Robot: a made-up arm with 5 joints.
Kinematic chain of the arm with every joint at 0, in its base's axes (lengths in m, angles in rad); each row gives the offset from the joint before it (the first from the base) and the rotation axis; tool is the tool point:
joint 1: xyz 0 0 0.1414 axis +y
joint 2: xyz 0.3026 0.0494 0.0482 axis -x
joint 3: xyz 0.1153 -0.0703 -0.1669 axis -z
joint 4: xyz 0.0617 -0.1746 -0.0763 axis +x
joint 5: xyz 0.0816 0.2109 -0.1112 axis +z
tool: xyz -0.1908 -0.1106 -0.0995
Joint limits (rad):
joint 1: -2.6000..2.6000
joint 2: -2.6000..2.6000
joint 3: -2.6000..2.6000
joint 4: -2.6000..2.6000
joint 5: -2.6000..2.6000
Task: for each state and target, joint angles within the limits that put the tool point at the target. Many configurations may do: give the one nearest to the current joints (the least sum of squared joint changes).
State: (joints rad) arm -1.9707 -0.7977 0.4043 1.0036 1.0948
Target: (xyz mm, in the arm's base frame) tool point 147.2 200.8 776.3
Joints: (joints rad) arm -1.8598 -0.7598 0.4177 0.9496 1.1501
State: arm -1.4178 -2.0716 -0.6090 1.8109 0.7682
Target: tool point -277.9 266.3 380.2
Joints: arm -2.1791 -2.0358 -0.7374 1.3129 0.0742
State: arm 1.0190 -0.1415 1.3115 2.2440 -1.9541
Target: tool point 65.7 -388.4 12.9
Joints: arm 1.1485 -0.5132 1.0482 2.5200 -2.1282
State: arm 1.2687 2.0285 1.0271 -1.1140 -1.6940
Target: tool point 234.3 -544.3 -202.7
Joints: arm 1.6907 1.8114 1.1118 -0.8095 -1.1175
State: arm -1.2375 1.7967 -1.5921 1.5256 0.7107
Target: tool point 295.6 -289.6 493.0
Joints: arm -0.9301 1.5765 -1.2127 1.1465 1.0856
